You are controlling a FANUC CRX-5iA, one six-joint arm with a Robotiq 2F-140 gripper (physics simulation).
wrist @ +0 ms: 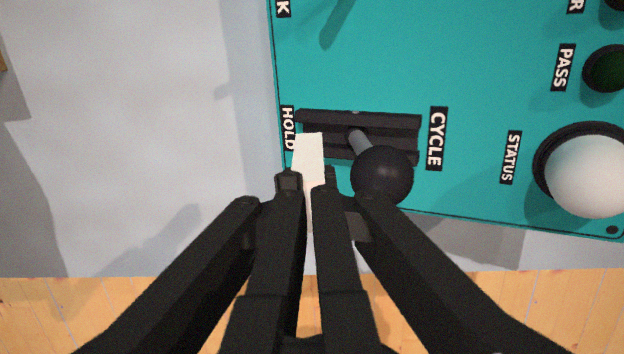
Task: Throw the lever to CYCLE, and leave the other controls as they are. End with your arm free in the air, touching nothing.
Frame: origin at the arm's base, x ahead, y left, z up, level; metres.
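Seen in the pictures: gripper, fingertip midpoint: [310, 153].
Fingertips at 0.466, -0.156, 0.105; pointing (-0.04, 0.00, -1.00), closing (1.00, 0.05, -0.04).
Pixels of each thing's top centre, then the offset from my fingertips to it, as dx, dy, dz. "spot": a spot on its surface instead. Level surfaces: height alone.
- lever's black ball knob, middle of its top: [377, 191] +0.040, -0.017, +0.017
- grey shaft, middle of its top: [368, 168] +0.038, -0.017, -0.016
- dark slotted guide, surface spot: [360, 119] spot: +0.036, +0.000, -0.075
- CYCLE label, surface spot: [436, 138] spot: +0.096, -0.013, -0.066
- teal panel, its level: dz -0.058
- white STATUS dome, surface spot: [587, 175] spot: +0.166, -0.010, +0.007
- dark green PASS lamp, surface spot: [607, 69] spot: +0.176, +0.048, -0.018
- grey surface, its level: dz -0.173
The lever's black ball knob [382, 175] stands on a grey shaft [359, 142] that rises from near the middle of a dark slotted guide [360, 119]. The knob shows to the right of the shaft's foot, toward the CYCLE label [436, 138]; how far the lever itself leans is hard to tell from this angle. The HOLD label [288, 128] is at the guide's left end. My gripper [310, 153] is shut and empty, its pale pads together on the HOLD side of the knob. A gap shows between pads and knob; the right finger's linkage overlaps the knob's lower edge in view.
The teal panel [480, 75] also bears a white STATUS dome [587, 175] at the right, a dark green PASS lamp [607, 69] above it, and another control partly in view at the top [337, 22]. A grey surface [150, 125] lies to the left, with wooden planks [575, 310] along the bottom.
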